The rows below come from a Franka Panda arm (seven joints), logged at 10 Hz.
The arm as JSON. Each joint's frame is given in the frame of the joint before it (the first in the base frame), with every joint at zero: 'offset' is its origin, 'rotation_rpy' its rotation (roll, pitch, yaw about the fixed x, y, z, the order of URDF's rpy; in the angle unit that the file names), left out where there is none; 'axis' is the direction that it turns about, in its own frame. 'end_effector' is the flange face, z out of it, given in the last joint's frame.
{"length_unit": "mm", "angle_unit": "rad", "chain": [
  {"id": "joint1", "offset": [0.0, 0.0, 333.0], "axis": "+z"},
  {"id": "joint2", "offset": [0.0, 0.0, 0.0], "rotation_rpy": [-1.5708, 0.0, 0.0], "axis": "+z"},
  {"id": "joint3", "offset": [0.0, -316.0, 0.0], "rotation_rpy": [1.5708, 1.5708, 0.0], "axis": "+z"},
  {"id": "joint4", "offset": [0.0, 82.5, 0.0], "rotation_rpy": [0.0, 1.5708, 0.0], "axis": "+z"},
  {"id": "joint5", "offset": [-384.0, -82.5, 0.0], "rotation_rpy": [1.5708, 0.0, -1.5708], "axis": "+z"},
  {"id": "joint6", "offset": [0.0, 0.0, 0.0], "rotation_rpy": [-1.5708, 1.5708, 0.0], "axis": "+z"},
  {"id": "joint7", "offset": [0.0, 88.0, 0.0], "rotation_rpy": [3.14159, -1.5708, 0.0], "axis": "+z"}
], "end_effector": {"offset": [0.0, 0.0, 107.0], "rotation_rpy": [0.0, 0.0, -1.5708]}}
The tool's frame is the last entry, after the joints.
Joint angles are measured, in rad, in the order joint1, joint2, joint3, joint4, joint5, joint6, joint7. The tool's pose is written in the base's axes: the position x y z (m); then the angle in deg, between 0 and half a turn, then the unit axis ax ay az. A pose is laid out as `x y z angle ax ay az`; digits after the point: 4 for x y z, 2 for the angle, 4 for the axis.
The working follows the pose.
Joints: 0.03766, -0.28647, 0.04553, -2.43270, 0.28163, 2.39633, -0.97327
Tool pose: 0.4670 0.0416 0.4379 175.69 -0.8953 -0.4175 -0.1555
Where each joint sits with the arm in this pose, in the base's axes (m; each line is computed from the numbers above, not from the rounded line before):
joint1: 0.0000 0.0000 0.3330
joint2: 0.0000 0.0000 0.3330
joint3: -0.0892 -0.0034 0.6361
joint4: -0.0104 0.0034 0.6594
joint5: 0.3556 0.0314 0.5196
joint6: 0.3556 0.0314 0.5196
joint7: 0.4406 0.0205 0.5394
the tool: 0.4670 0.0416 0.4379

